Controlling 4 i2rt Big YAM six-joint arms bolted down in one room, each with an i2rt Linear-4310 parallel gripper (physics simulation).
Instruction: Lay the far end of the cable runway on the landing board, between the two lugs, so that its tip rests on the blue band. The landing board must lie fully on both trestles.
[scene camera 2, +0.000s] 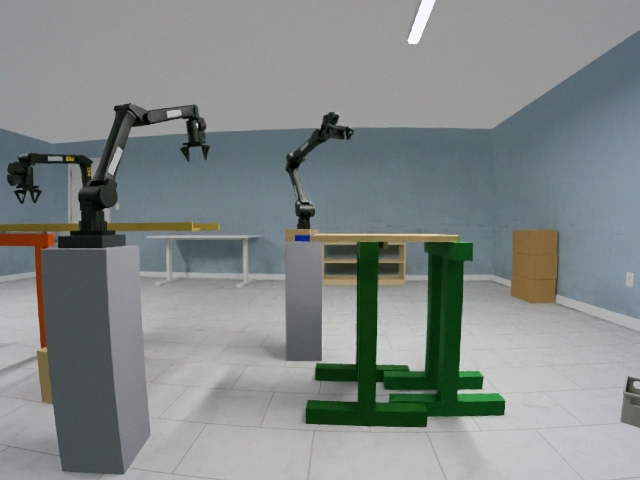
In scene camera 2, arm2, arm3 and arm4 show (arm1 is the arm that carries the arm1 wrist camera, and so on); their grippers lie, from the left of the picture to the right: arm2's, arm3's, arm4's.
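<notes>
The yellow cable runway (155, 226) lies level at the left, partly hidden behind arm3's base. Its right tip ends in the air, apart from the landing board. The wooden landing board (403, 237) lies flat on top of the two green trestles (367, 320) (450, 330) and reaches out past the left one. The blue band (302, 238) shows at its left end, by a raised wooden lug (294, 232). Arm2's gripper (27, 198) is open and empty at the far left. Arm3's gripper (196, 155) is open and empty above the runway. Arm4's gripper (351, 134) looks open, high above the board.
An orange trestle (40, 294) stands under the runway at the left. Grey pedestals (85, 361) (303, 304) carry arm3 and arm4. A white table (204, 237), a wooden shelf (364, 281) and stacked cartons (534, 266) stand farther back. Part of a grey crate (631, 410) shows at the right edge.
</notes>
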